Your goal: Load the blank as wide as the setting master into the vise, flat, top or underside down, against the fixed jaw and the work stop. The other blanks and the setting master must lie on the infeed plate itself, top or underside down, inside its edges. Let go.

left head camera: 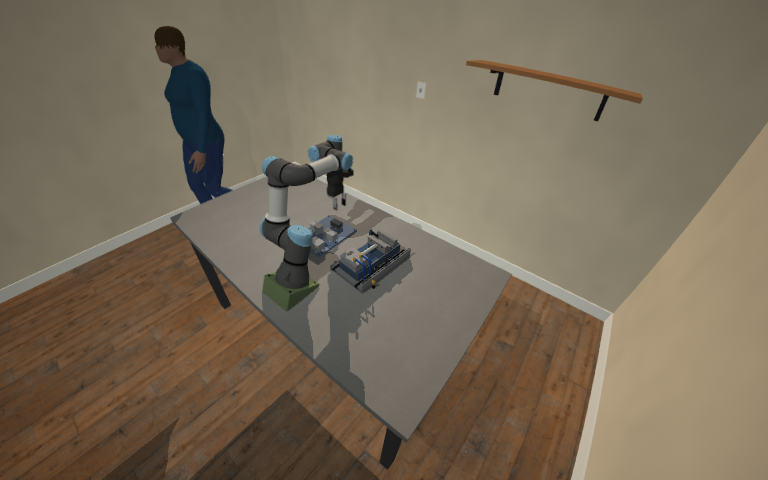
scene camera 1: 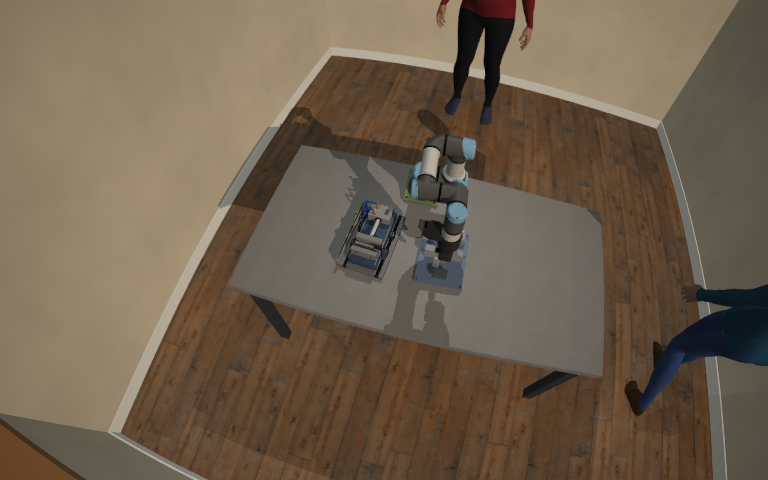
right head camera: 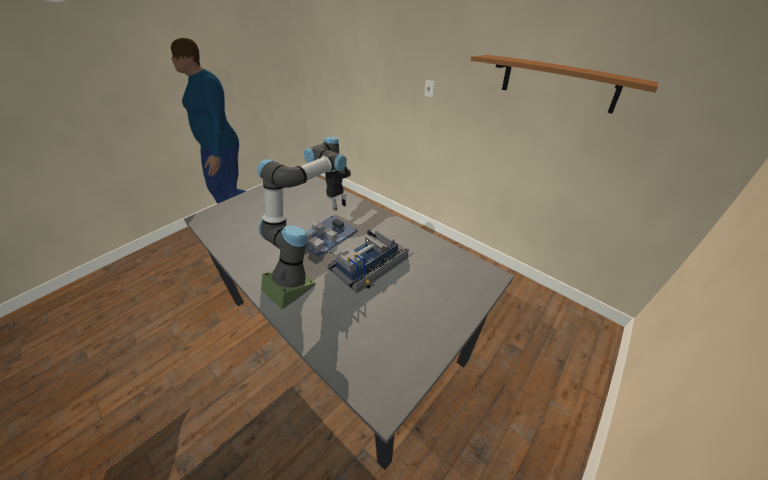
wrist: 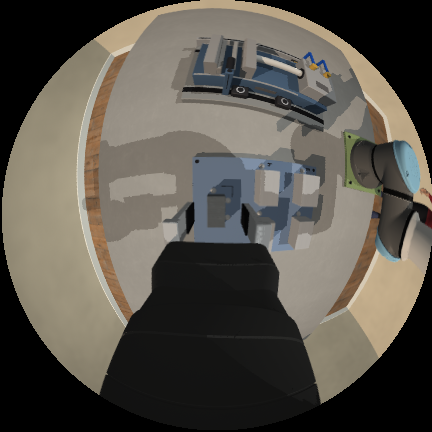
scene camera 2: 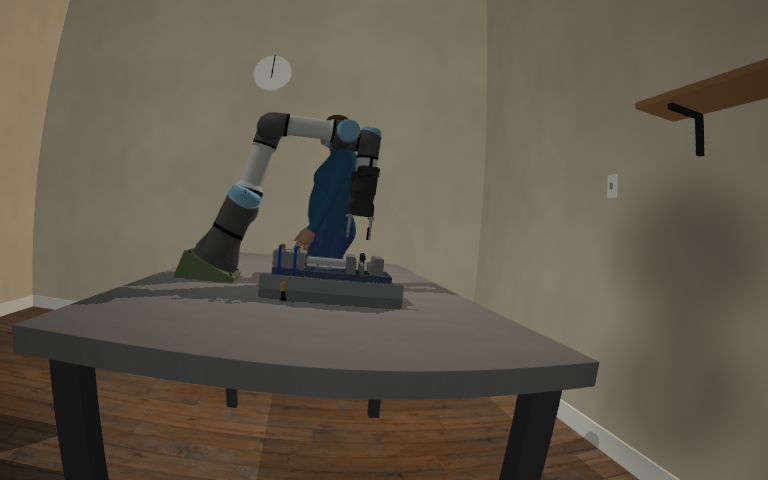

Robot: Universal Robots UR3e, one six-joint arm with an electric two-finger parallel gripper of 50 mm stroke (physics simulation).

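Frame: origin at the arm's base, x ahead, y left, z up, level; centimetres.
Seen in the pictures: gripper, fingertip midpoint: (left head camera: pixel 339 207) (scene camera 1: pixel 436 258) (right head camera: pixel 339 207) (wrist: pixel 217 212) (scene camera 2: pixel 357 238); arm's base at its link origin: (left head camera: pixel 292 279) (right head camera: pixel 288 278) (wrist: pixel 366 163) (scene camera 2: pixel 214 261).
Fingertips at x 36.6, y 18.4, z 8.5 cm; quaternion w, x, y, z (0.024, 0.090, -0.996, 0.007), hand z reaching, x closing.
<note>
Offsets run from my fingertips to a thing's middle. "spot": to the spot under its first point.
My gripper (left head camera: pixel 339 204) (right head camera: pixel 339 205) (scene camera 2: pixel 358 235) (wrist: pixel 217 212) is open and empty, pointing down above the infeed plate @(dx -9.0, dy +0.9, dz -12.2 cm) (scene camera 1: pixel 424 277) (wrist: pixel 204 175). In the wrist view a dark grey block @(dx -0.6, dy +2.5, dz -10.6 cm) (wrist: pixel 216 206), apparently the setting master, lies on the plate between the fingers' outlines, well below them. Light blanks @(dx -8.4, dy -3.5, dz -10.1 cm) (wrist: pixel 270 187) @(dx -16.9, dy -5.2, dz -10.1 cm) (wrist: pixel 307 189) @(dx -18.7, dy +3.6, dz -10.1 cm) (wrist: pixel 303 234) lie on the plate to the right; the right finger hides the area beside the lower one. Blank widths are hard to compare. The vise @(dx -4.1, dy -27.8, dz -7.7 cm) (scene camera 2: pixel 339 275) (wrist: pixel 208 78) has an outer jaw (wrist: pixel 213 54) and an inner jaw (wrist: pixel 249 57), with no blank visible between them.
The vise stands beside the plate, inside a grey rail @(dx -3.4, dy -36.7, dz -9.2 cm) (scene camera 2: pixel 328 291). Blue upright hooks @(spot: dx -11.2, dy -35.2, dz -4.6 cm) (scene camera 2: pixel 295 260) (wrist: pixel 322 66) rise at its rear block. A white rod @(dx -5.6, dy -27.4, dz -4.9 cm) (wrist: pixel 280 65) runs to the inner jaw. The arm's green base (scene camera 1: pixel 416 198) (wrist: pixel 348 172) stands at the table edge. People stand beyond the table.
</note>
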